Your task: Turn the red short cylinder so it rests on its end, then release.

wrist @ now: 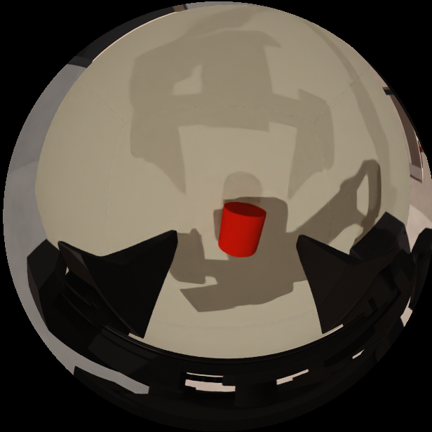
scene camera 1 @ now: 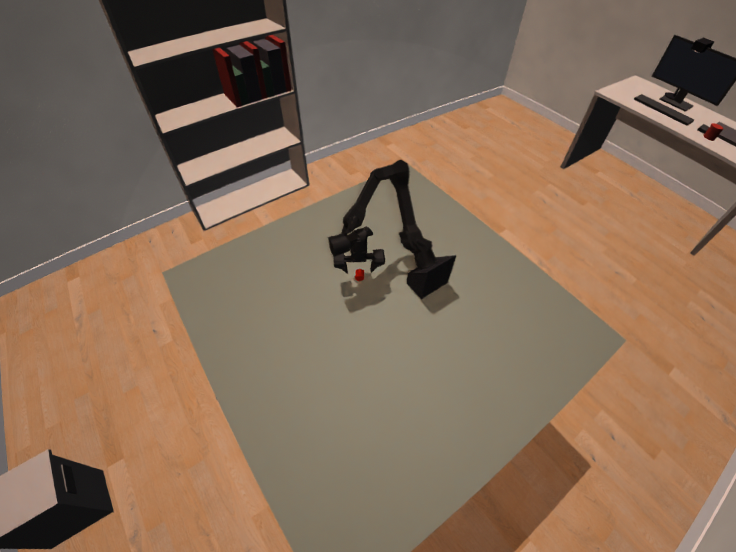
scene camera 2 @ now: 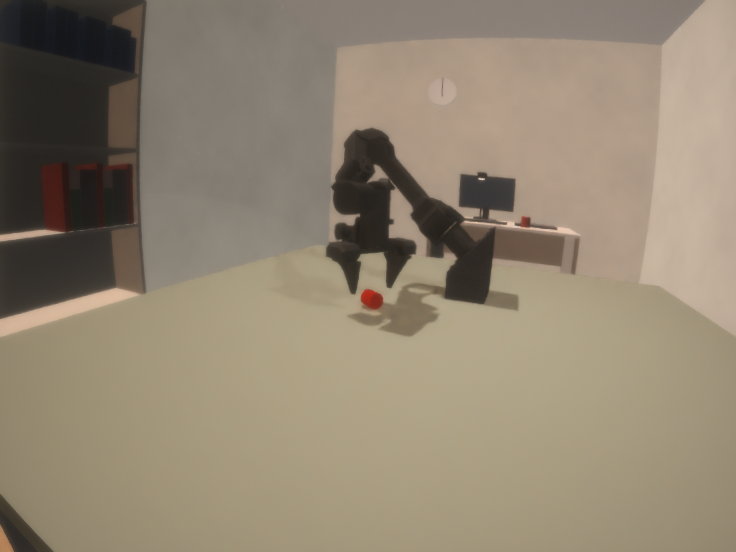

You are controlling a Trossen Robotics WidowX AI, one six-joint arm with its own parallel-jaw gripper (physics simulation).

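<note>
The red short cylinder (scene camera 1: 359,275) (scene camera 2: 371,298) (wrist: 242,230) lies on its side on the grey-green mat (scene camera 1: 380,415) (scene camera 2: 380,427). In the wrist view one flat end faces the top of the view, and the curved side shows below it. My gripper (scene camera 1: 360,269) (scene camera 2: 371,289) (wrist: 240,239) is open and empty, with its fingers pointing down. It hangs a little above the cylinder. In the wrist view the cylinder shows between the two fingertips, apart from both.
The arm's base (scene camera 1: 432,276) (scene camera 2: 469,273) stands on the mat to the right of the cylinder. A bookshelf (scene camera 1: 249,199) stands at the back left. A desk (scene camera 1: 642,95) (scene camera 2: 561,230) with a monitor (scene camera 1: 695,68) (scene camera 2: 487,193) stands at the back right.
</note>
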